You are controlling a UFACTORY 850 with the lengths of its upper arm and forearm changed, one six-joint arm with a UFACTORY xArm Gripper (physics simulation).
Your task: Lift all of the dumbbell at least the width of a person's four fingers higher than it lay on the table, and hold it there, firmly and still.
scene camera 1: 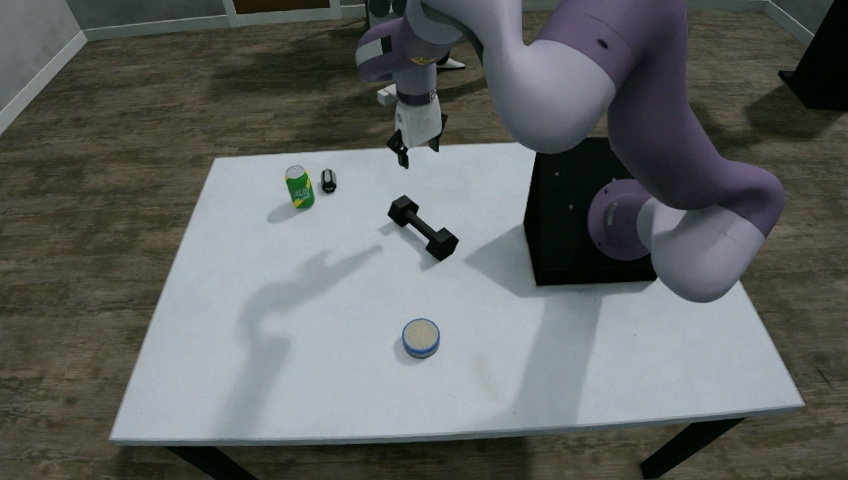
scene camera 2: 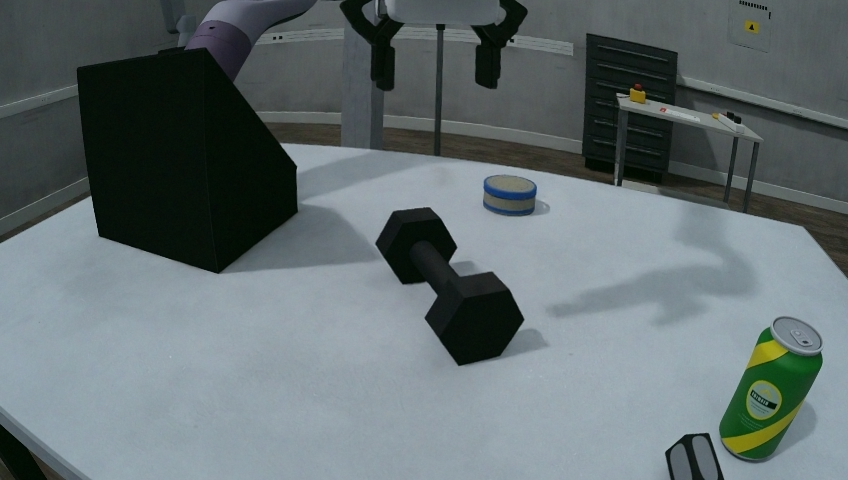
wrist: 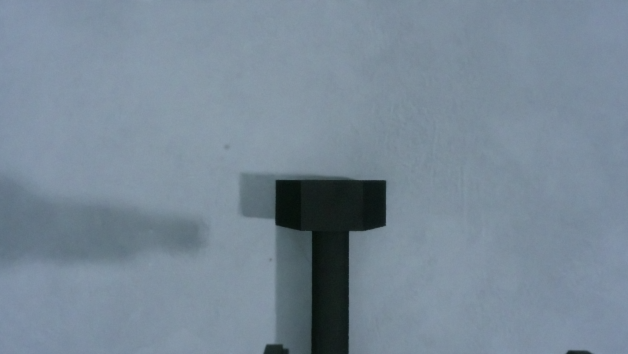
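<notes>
A black dumbbell [scene camera 1: 420,225] [scene camera 2: 434,265] [wrist: 330,280] with two hexagonal heads lies on the white table [scene camera 1: 333,368] [scene camera 2: 285,404]. In the wrist view one head and part of the handle show; the handle runs down out of the frame, and the other head is out of view. My gripper [scene camera 1: 420,154] [scene camera 2: 436,84] [wrist: 427,351] points down, open and empty, well above the dumbbell and apart from it. In the wrist view its fingertips show at the bottom edge, with the handle between them but closer to the left one.
A green and yellow can [scene camera 1: 300,187] [scene camera 2: 772,389] stands near a small black and grey object [scene camera 1: 328,180] [scene camera 2: 695,457]. A round tin with blue bands [scene camera 1: 421,337] [scene camera 2: 509,195] stands on the table. The black robot base block [scene camera 1: 559,237] [scene camera 2: 154,160] stands on the dumbbell's other side from the can.
</notes>
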